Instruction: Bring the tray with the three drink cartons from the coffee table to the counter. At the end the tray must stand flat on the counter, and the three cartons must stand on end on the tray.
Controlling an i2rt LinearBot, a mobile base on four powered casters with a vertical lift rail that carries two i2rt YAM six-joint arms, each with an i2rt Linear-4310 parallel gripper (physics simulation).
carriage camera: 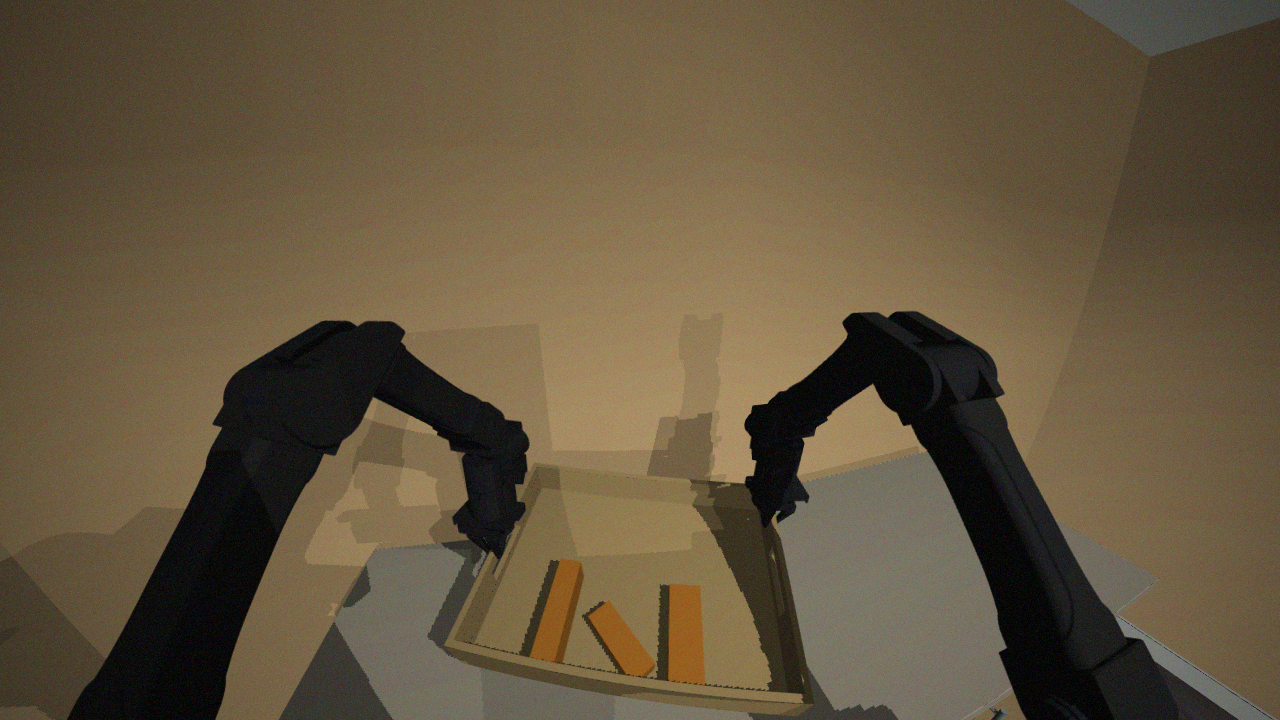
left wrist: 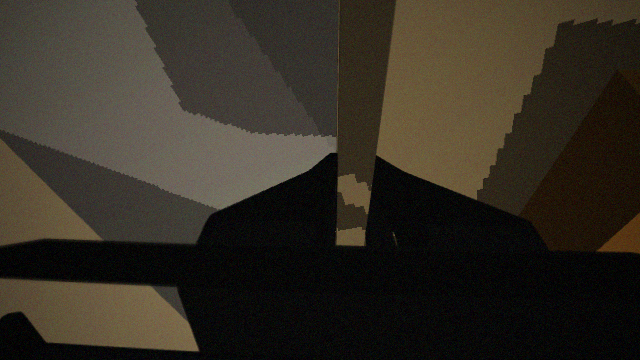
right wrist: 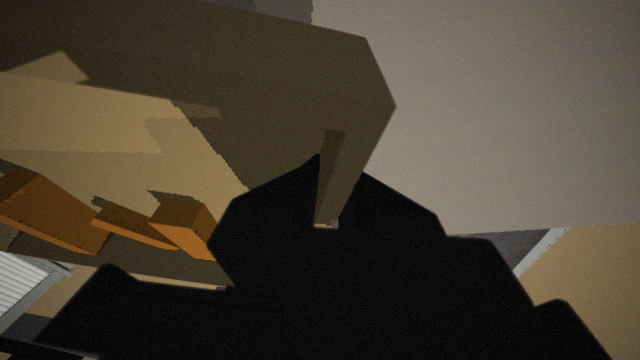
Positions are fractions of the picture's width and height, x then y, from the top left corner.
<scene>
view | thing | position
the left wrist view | my left gripper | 0.55,0.47
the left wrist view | tan tray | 0.76,0.29
</scene>
